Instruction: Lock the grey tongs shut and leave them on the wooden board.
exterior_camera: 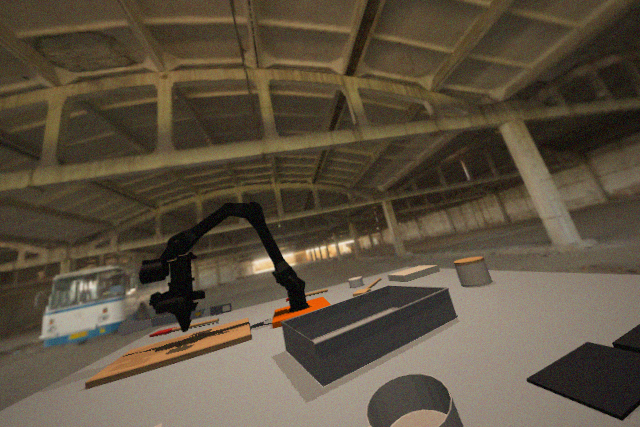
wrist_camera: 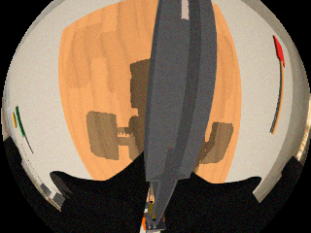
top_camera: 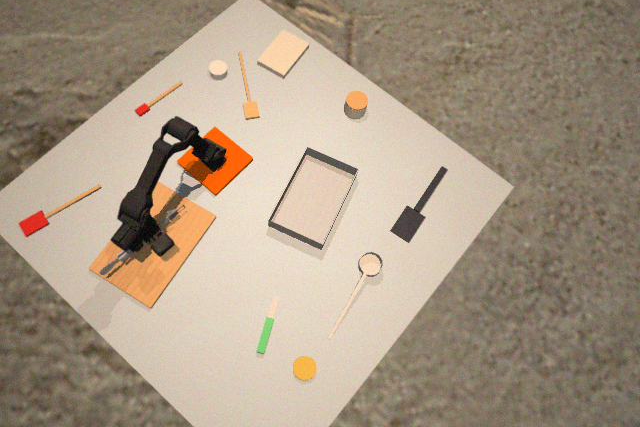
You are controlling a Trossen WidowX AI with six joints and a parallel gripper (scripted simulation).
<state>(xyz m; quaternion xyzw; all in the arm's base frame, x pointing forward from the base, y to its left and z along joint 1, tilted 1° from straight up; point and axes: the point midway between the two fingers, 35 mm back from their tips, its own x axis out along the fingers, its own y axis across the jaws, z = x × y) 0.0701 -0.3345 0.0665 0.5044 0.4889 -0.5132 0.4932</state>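
The wooden board is 4 cm below my gripper tip. The rest, counted from my gripper tip: green-handled tool: 45 cm ahead, 7 cm to the left, 4 cm below; then roasting tin: 28 cm ahead, 47 cm to the left, 2 cm below; then red spatula: 31 cm behind, 16 cm to the right, 4 cm below.
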